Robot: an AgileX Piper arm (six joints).
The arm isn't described. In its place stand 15 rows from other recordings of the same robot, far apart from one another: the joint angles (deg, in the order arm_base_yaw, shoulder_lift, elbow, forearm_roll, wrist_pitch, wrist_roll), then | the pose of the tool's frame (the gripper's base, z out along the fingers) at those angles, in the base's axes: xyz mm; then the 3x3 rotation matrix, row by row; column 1 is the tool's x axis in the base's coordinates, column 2 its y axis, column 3 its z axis.
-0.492, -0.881, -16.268, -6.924, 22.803, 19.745 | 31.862, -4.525, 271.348; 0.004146, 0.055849, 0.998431; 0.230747, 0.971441, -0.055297; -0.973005, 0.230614, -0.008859
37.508, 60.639, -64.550, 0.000, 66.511, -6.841 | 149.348, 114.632, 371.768; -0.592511, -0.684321, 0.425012; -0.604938, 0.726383, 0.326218; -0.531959, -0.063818, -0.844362
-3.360, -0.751, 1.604, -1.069, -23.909, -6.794 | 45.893, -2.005, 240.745; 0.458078, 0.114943, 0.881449; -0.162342, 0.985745, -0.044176; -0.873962, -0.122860, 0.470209
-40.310, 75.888, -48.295, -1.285, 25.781, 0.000 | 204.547, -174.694, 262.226; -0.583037, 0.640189, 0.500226; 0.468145, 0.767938, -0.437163; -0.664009, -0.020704, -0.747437
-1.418, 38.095, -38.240, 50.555, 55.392, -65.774 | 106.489, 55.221, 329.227; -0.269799, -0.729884, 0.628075; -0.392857, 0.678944, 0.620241; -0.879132, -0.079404, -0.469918
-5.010, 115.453, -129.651, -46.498, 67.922, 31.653 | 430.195, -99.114, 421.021; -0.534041, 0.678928, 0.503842; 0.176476, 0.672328, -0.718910; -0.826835, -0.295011, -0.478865
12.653, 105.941, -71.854, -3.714, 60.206, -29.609 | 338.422, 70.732, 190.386; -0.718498, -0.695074, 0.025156; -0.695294, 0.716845, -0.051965; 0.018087, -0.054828, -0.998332
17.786, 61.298, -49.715, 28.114, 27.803, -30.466 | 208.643, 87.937, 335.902; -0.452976, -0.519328, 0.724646; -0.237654, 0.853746, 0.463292; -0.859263, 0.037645, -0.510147
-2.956, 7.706, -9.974, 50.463, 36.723, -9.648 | 50.118, 39.432, 227.512; -0.478211, -0.146783, 0.865892; 0.528089, 0.739726, 0.417047; -0.701738, 0.656704, -0.276231
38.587, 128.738, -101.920, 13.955, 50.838, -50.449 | 361.215, 309.988, 161.383; -0.119461, -0.985191, 0.122998; -0.928575, 0.154715, 0.337359; -0.351393, -0.073912, -0.933306
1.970, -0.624, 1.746, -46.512, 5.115, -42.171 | 56.862, -3.934, 197.969; -0.030178, 0.006849, 0.999521; -0.999223, 0.025174, -0.030342; -0.025370, -0.999660, 0.006084
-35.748, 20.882, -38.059, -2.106, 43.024, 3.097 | 46.426, -36.231, 342.384; -0.272124, 0.610677, 0.743655; 0.229356, 0.791708, -0.566210; -0.934529, 0.016483, -0.355506
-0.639, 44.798, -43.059, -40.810, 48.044, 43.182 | 139.063, -45.782, 337.901; -0.492755, 0.524937, 0.693999; 0.204847, 0.845109, -0.493790; -0.845713, -0.101154, -0.523963
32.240, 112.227, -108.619, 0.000, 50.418, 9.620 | 382.635, 241.331, 329.153; -0.718804, -0.419241, 0.554579; -0.255782, 0.901239, 0.349778; -0.646449, 0.109571, -0.755048
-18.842, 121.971, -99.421, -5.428, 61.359, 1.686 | 419.282, -151.061, 198.494; -0.933705, 0.322121, 0.156312; 0.301684, 0.942915, -0.141062; -0.192828, -0.084553, -0.977583
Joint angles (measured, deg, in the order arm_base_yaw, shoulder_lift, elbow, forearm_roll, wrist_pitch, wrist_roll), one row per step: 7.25 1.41 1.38 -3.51 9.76 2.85; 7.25 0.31 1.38 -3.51 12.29 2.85; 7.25 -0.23 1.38 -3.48 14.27 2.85; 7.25 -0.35 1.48 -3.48 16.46 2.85; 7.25 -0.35 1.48 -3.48 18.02 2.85; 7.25 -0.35 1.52 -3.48 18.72 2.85; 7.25 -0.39 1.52 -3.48 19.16 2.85; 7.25 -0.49 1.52 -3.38 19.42 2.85; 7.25 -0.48 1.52 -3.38 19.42 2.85; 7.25 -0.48 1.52 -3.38 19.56 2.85; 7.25 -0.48 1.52 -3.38 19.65 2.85; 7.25 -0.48 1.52 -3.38 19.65 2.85; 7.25 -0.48 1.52 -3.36 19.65 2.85; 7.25 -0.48 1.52 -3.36 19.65 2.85; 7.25 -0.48 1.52 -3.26 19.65 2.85; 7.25 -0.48 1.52 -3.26 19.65 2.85
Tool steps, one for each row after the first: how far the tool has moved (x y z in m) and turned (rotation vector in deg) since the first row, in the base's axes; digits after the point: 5 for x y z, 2 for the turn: -0.00176 -0.00047 -0.00286 -0.17 1.41 -0.15; -0.00283 -0.00078 -0.00543 -0.32 2.84 -0.27; -0.00358 -0.00108 -0.00930 -0.58 4.99 -0.41; -0.00413 -0.00130 -0.01171 -0.77 6.54 -0.50; -0.00439 -0.00139 -0.01302 -0.87 7.27 -0.54; -0.00460 -0.00146 -0.01365 -0.91 7.67 -0.57; -0.00480 -0.00146 -0.01396 -0.84 7.84 -0.57; -0.00479 -0.00146 -0.01397 -0.84 7.85 -0.57; -0.00485 -0.00148 -0.01418 -0.85 7.99 -0.58; -0.00489 -0.00149 -0.01432 -0.86 8.08 -0.59; -0.00489 -0.00149 -0.01432 -0.86 8.08 -0.59; -0.00489 -0.00148 -0.01432 -0.85 8.08 -0.58; -0.00489 -0.00148 -0.01432 -0.85 8.08 -0.58; -0.00490 -0.00142 -0.01433 -0.75 8.09 -0.57; -0.00490 -0.00142 -0.01433 -0.75 8.09 -0.57
